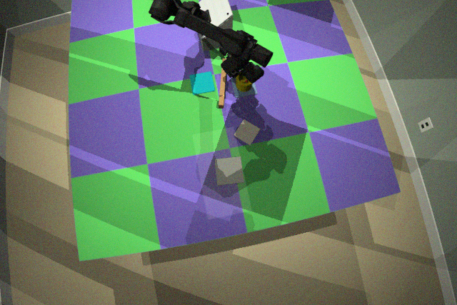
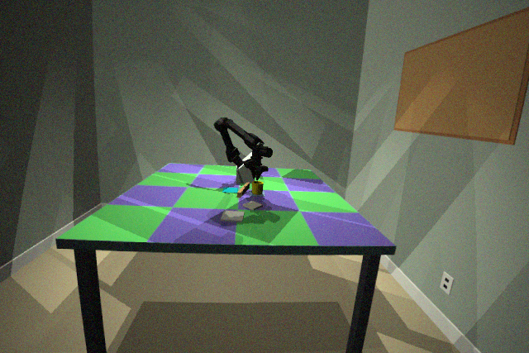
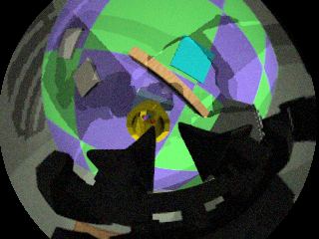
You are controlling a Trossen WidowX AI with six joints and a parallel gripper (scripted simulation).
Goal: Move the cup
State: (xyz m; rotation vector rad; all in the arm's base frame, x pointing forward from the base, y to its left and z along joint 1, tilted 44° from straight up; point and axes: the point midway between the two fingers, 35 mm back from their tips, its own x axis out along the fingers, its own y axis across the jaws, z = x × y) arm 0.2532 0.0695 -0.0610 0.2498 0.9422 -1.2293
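Right now my gripper tip is 5 cm above the yellow cup, 2 cm short of it and 1 cm to the right of it. Also, from my gripper tip: pale blue pad 9 cm below, 2 cm to the left, 2 cm ahead; then wooden bar 8 cm below, 7 cm to the right; then cyan pad 15 cm to the right, 9 cm below, 2 cm behind.
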